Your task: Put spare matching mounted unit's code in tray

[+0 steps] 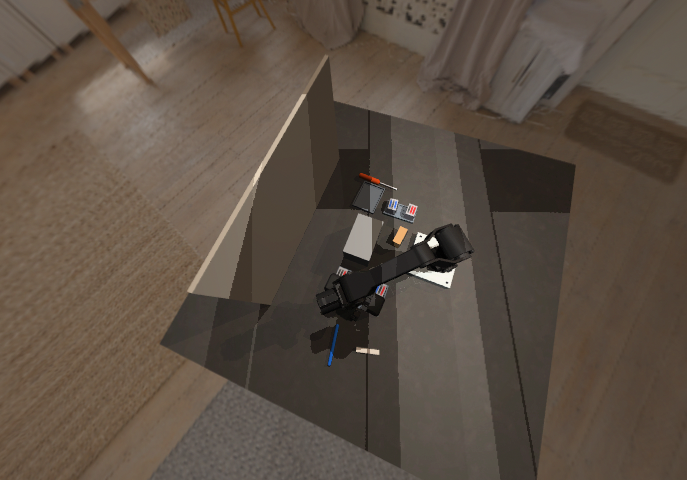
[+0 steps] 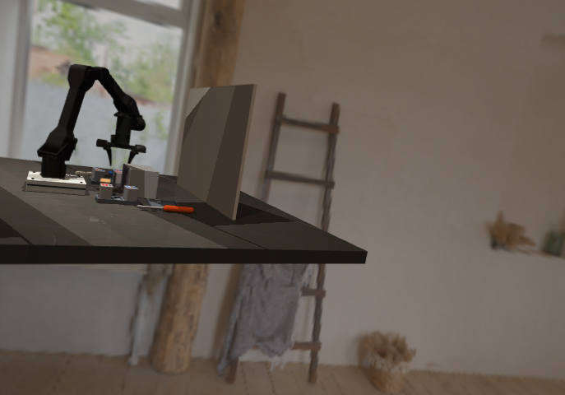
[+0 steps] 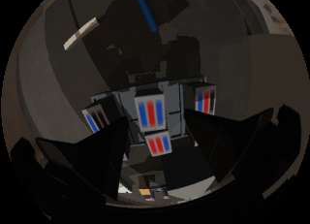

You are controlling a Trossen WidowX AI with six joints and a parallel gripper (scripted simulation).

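Right now the grey spare is 3 cm below my gripper tip and 1 cm behind it. The rest, counted from my gripper tip: orange block: 27 cm to the right, 12 cm behind, 4 cm below; blue pen: 17 cm to the left, 6 cm below, 4 cm ahead; grey mounted unit: 20 cm to the right, 2 cm below, 1 cm ahead.
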